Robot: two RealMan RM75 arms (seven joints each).
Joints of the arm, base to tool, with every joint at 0 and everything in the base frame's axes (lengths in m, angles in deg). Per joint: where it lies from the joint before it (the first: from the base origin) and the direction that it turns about. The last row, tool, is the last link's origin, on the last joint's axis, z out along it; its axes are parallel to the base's.
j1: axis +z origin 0 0 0.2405
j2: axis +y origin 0 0 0
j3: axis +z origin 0 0 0.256
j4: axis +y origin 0 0 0
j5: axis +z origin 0 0 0.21
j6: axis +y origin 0 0 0
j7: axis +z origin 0 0 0.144
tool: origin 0 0 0
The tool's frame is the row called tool.
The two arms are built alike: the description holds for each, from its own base.
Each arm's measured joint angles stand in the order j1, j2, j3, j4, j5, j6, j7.
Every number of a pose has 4 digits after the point. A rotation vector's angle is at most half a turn.
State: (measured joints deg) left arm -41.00 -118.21 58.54 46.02 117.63 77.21 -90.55; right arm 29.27 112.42 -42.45 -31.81 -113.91 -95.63 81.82
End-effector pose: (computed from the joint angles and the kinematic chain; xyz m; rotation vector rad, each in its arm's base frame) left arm -0.1846 0.3921 -0.0163 -2.8603 -0.3310 -0.3127; right arm 0.2841 0.3118 0.0227 -2.8259 0.7526 0.6887
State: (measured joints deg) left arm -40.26 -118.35 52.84 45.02 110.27 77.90 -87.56; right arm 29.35 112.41 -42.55 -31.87 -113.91 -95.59 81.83
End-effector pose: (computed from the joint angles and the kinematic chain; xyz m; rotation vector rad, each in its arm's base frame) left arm -0.1793 0.3978 0.0013 -2.7511 -0.3659 -0.5597; right arm 0.2837 0.3123 0.0227 -2.8277 0.7494 0.6863
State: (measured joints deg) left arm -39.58 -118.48 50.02 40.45 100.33 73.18 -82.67; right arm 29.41 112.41 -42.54 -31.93 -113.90 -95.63 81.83
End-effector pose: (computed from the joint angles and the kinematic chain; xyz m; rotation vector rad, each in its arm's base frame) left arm -0.1839 0.4087 0.0097 -2.5694 -0.4284 -0.7593; right arm 0.2832 0.3126 0.0229 -2.8284 0.7465 0.6868
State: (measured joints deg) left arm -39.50 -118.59 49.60 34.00 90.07 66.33 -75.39; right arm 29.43 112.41 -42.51 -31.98 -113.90 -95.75 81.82
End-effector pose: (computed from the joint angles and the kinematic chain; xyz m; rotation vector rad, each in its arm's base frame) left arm -0.1958 0.4199 0.0087 -2.3860 -0.4873 -0.8531; right arm 0.2829 0.3126 0.0231 -2.8297 0.7444 0.6883
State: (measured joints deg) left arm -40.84 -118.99 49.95 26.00 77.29 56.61 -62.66; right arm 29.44 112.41 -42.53 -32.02 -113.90 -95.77 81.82
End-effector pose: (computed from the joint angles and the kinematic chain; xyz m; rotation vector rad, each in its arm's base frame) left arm -0.2116 0.4351 0.0023 -2.1769 -0.5170 -0.8377; right arm 0.2827 0.3127 0.0232 -2.8304 0.7432 0.6879
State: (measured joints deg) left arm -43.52 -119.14 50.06 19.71 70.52 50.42 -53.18; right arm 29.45 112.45 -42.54 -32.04 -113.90 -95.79 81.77
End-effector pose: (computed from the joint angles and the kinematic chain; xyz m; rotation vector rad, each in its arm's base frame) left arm -0.2184 0.4445 -0.0099 -2.1005 -0.5223 -0.7557; right arm 0.2825 0.3126 0.0230 -2.8313 0.7415 0.6886
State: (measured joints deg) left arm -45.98 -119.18 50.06 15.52 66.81 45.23 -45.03; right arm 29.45 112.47 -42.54 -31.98 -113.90 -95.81 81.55
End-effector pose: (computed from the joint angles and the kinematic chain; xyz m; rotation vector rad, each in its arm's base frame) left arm -0.2223 0.4516 -0.0198 -2.0729 -0.4921 -0.6426; right arm 0.2825 0.3124 0.0227 -2.8325 0.7372 0.6893
